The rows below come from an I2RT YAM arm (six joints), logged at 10 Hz.
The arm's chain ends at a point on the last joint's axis. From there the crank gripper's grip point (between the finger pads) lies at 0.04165 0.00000 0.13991 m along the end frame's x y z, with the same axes.
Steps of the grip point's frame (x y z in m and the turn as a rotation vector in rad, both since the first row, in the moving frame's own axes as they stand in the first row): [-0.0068, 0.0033, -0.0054, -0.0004, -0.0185, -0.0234]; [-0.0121, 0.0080, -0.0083, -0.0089, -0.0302, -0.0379]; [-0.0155, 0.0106, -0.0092, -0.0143, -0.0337, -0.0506]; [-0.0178, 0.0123, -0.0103, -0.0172, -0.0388, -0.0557]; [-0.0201, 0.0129, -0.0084, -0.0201, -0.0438, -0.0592]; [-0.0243, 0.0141, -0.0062, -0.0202, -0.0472, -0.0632]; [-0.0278, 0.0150, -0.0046, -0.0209, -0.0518, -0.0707]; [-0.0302, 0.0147, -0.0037, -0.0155, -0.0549, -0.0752]
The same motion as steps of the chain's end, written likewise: [-0.0042, 0.0042, -0.0061, -0.0004, -0.0185, -0.0234]; [-0.0079, 0.0082, -0.0095, -0.0089, -0.0302, -0.0379]; [-0.0108, 0.0106, -0.0105, -0.0143, -0.0337, -0.0506]; [-0.0123, 0.0120, -0.0118, -0.0172, -0.0388, -0.0557]; [-0.0139, 0.0124, -0.0101, -0.0201, -0.0438, -0.0592]; [-0.0177, 0.0137, -0.0080, -0.0202, -0.0472, -0.0632]; [-0.0205, 0.0147, -0.0066, -0.0209, -0.0518, -0.0707]; [-0.0224, 0.0154, -0.0058, -0.0155, -0.0549, -0.0752]
